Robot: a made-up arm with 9 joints. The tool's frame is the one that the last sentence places.
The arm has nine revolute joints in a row. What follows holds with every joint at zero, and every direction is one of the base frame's.
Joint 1 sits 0.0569 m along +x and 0.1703 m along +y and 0.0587 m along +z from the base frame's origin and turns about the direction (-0.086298, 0.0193, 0.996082).
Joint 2 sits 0.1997 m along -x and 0.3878 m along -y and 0.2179 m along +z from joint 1 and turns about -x.
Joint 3 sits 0.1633 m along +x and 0.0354 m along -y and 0.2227 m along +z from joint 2 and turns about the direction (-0.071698, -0.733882, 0.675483).
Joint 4 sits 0.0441 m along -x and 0.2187 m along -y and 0.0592 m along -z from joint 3 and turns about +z.
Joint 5 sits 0.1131 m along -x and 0.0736 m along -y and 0.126 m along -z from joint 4 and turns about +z.
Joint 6 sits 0.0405 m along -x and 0.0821 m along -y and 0.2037 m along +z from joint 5 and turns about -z.
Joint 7 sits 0.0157 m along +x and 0.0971 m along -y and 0.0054 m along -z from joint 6 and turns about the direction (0.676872, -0.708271, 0.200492).
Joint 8 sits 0.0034 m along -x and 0.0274 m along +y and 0.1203 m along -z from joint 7 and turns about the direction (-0.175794, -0.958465, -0.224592).
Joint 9 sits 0.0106 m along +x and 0.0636 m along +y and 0.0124 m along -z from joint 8 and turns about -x.
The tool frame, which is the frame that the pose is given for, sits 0.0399 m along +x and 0.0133 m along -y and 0.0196 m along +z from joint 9; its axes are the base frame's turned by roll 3.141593, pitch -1.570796 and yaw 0 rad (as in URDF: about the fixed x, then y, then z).
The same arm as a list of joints. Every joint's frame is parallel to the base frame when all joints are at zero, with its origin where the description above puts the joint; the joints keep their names.
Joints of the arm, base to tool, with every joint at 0 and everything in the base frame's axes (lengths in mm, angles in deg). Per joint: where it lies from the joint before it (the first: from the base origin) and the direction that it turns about. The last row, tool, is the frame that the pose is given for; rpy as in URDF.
joint 1: axis -0.086298 0.0193 0.996082 origin 56.9 170.3 58.7
joint 2: axis -1 0 0 origin -199.7 -387.8 217.9
joint 3: axis -0.071698 -0.733882 0.675483 origin 163.3 -35.4 222.7
joint 4: axis 0 0 1 origin -44.1 -218.7 -59.2
joint 5: axis 0 0 1 origin -113.1 -73.6 -126.0
joint 6: axis 0 0 -1 origin -40.5 -82.1 203.7
joint 7: axis 0.676872 -0.708271 0.200492 origin 15.7 -97.1 -5.4
joint 8: axis -0.175794 -0.958465 -0.224592 origin -3.4 27.4 -120.3
joint 9: axis -1 0 0 origin 10.6 63.6 -12.4
tool: origin 39.9 -13.3 19.6 rpy -180.00 -90.00 0.00

